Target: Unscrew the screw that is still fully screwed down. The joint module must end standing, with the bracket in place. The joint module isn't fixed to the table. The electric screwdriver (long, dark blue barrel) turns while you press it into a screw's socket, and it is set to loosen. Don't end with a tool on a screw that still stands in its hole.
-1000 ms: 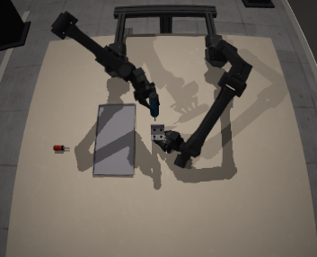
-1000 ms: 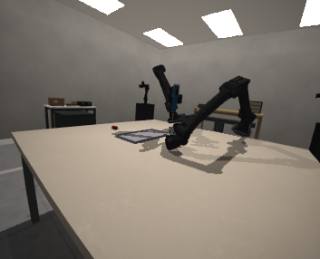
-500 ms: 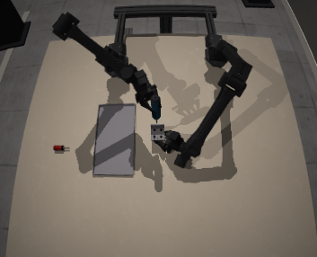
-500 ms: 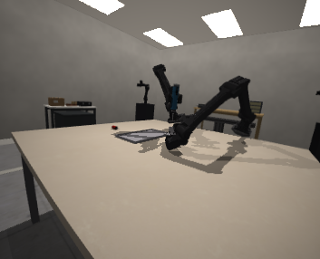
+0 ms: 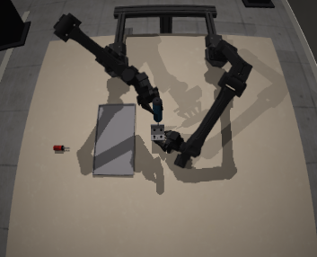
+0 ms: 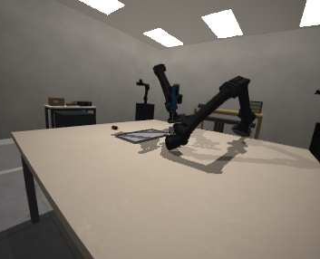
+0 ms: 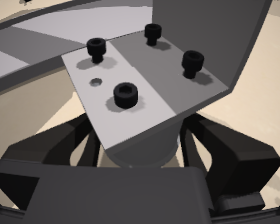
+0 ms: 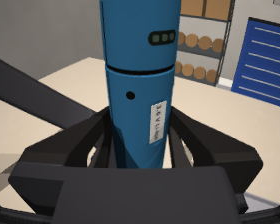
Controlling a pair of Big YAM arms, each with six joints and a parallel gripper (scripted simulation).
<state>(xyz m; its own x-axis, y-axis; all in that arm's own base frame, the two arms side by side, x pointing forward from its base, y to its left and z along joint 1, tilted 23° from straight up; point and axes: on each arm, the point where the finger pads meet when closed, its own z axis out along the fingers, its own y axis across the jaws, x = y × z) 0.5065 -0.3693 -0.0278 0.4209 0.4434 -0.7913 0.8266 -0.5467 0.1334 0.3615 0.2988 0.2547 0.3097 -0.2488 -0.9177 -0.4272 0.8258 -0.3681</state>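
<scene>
Now: left hand 10 mm below the joint module. Also, from my left hand: grey bracket: 50 mm above; then flat grey tray: 30 mm behind, 240 mm to the right, 20 mm below; then red-handled tool: 550 mm to the right, 10 mm below.
</scene>
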